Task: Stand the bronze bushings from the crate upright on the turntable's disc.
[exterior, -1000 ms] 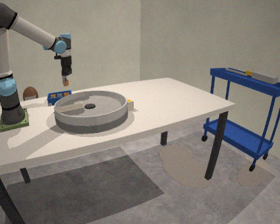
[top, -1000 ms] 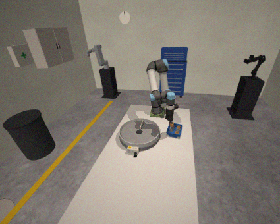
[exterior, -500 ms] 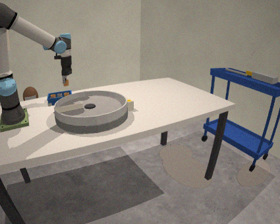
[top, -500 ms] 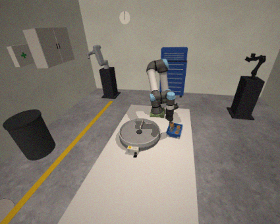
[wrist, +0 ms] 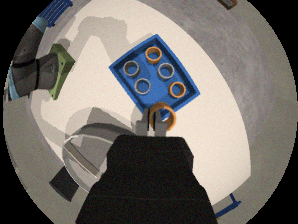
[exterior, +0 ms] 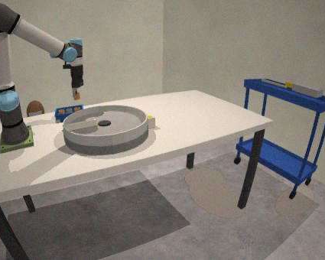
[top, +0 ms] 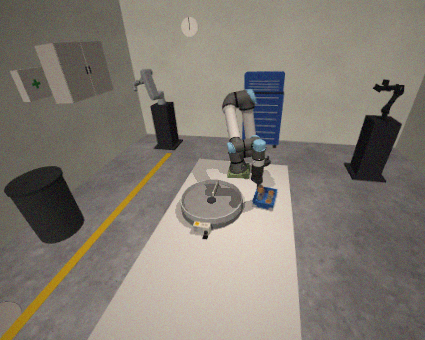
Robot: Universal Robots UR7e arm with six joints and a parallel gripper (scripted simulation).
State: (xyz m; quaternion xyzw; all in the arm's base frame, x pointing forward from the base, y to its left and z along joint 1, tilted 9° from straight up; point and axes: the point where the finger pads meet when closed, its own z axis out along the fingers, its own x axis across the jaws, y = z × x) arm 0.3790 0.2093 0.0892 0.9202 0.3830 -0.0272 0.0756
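The grey turntable lies 90 mm ahead of my hand, 310 mm to the right of it and 100 mm below it. The rest, counted from my hand: blue crate: 40 mm behind, 50 mm to the left, 130 mm below.
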